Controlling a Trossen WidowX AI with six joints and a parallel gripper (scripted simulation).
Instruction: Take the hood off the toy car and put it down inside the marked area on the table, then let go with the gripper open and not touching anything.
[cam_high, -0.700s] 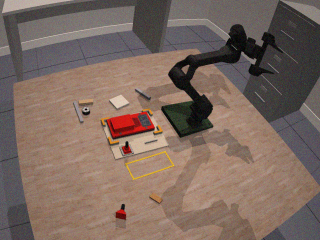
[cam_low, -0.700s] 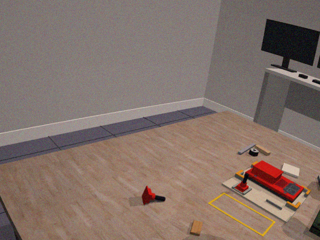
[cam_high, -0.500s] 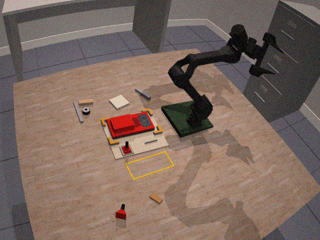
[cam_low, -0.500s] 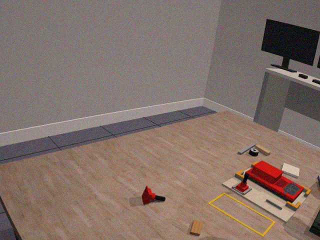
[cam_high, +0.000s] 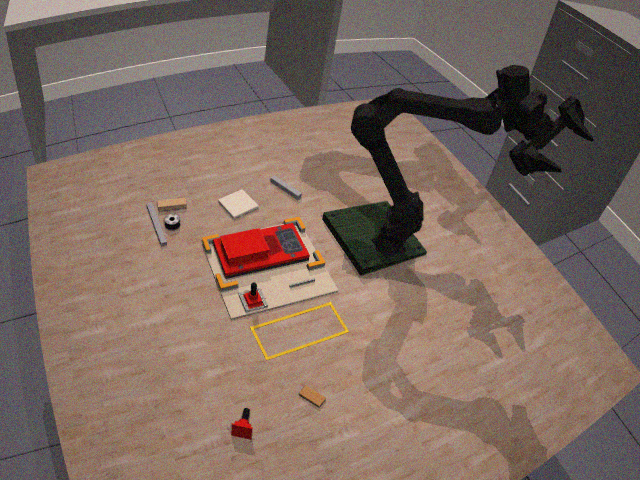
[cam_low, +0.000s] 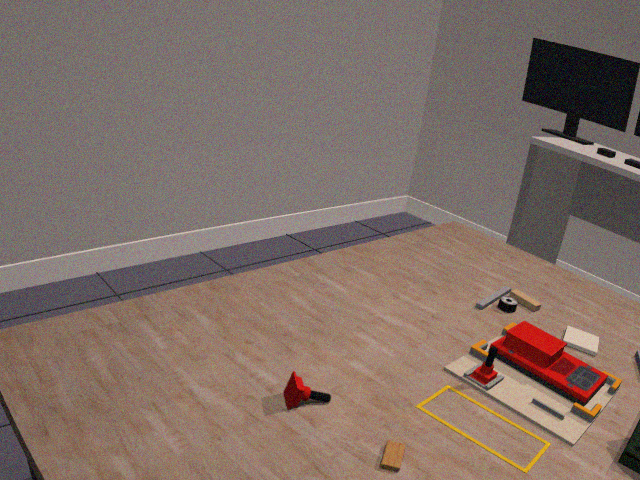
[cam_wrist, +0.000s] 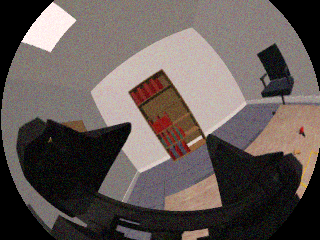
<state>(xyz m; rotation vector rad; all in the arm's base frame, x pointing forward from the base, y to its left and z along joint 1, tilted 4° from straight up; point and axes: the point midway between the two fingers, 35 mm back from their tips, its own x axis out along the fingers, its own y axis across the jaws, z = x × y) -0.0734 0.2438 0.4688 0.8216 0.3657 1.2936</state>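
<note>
My gripper tip is 42 cm short of the hood, 41 cm to the left of it and 44 cm above it. Also, from my gripper tip: wheel: 54 cm ahead, 58 cm to the right, 48 cm below; white tile: 36 cm ahead, 57 cm to the right, 48 cm below.
</note>
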